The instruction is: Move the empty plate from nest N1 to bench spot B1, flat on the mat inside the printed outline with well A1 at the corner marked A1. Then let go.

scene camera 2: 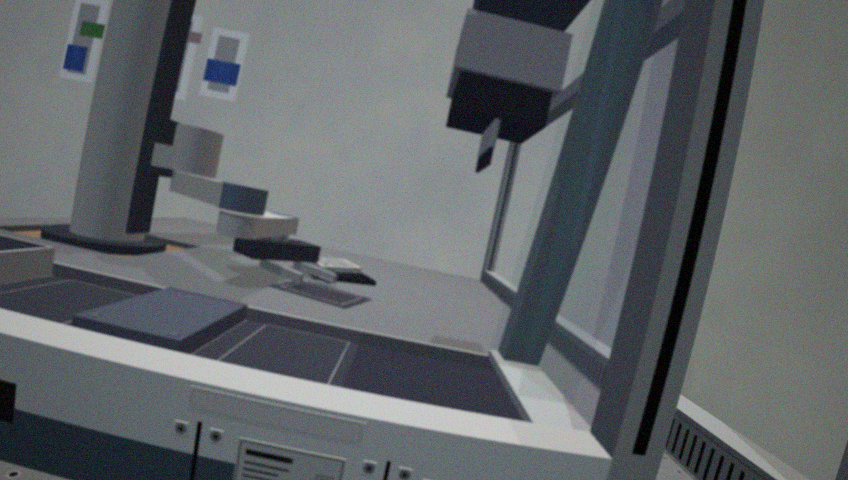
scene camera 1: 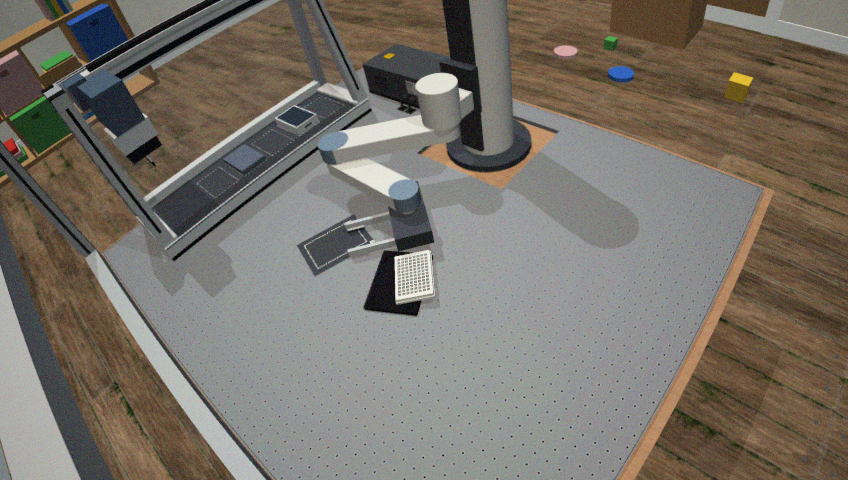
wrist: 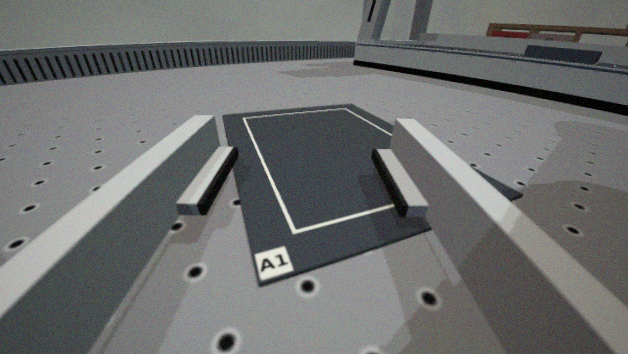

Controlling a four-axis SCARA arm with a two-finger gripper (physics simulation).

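Where they show: gripper, fingertip midpoint: (scene camera 2: 319, 279) (scene camera 1: 347, 239) (wrist: 305, 136); arm's base at its link origin: (scene camera 1: 488, 145).
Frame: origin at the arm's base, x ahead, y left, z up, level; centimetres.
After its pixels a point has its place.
The white empty plate (scene camera 1: 414, 275) (scene camera 2: 340, 263) lies askew, partly on the black nest N1 (scene camera 1: 380, 291) (scene camera 2: 359, 278) and partly past its right side in scene camera 1. Whether it is tilted I cannot tell. The dark mat of B1 (scene camera 1: 333, 245) @[x 54.0, y -8.5, z 1.5 cm] (scene camera 2: 333, 294) (wrist: 320, 170) @[x 51.0, y -5.7, z 1.5 cm] has a white outline and bears no plate. Its A1 label (wrist: 274, 262) @[x 47.4, y -0.8, z 1.5 cm] is at the near left corner in the wrist view. My gripper (scene camera 1: 349, 240) @[x 51.5, y -5.1, z 3.4 cm] (scene camera 2: 319, 279) @[x 51.5, y -5.1, z 3.4 cm] (wrist: 305, 136) @[x 51.5, y -5.1, z 3.4 cm] is shut to a narrow gap with nothing between its fingers. It is low, with its fingertips over the mat's near end, apart from the plate.
The arm's column (scene camera 1: 493, 89) @[x 4.1, y 6.3, z 22.7 cm] (scene camera 2: 116, 118) rises behind the gripper. A framed deck (scene camera 1: 261, 196) @[x 53.7, y -43.3, z 1.3 cm] with a blue-grey block (scene camera 1: 244, 158) @[x 49.1, y -55.5, z 7.9 cm] (scene camera 2: 160, 315) and a light box (scene camera 1: 296, 119) @[x 28.1, y -54.4, z 9.3 cm] lies to the left in scene camera 1. A dark box (scene camera 1: 386, 71) @[x -3.6, y -43.0, z 12.5 cm] stands beside the column.
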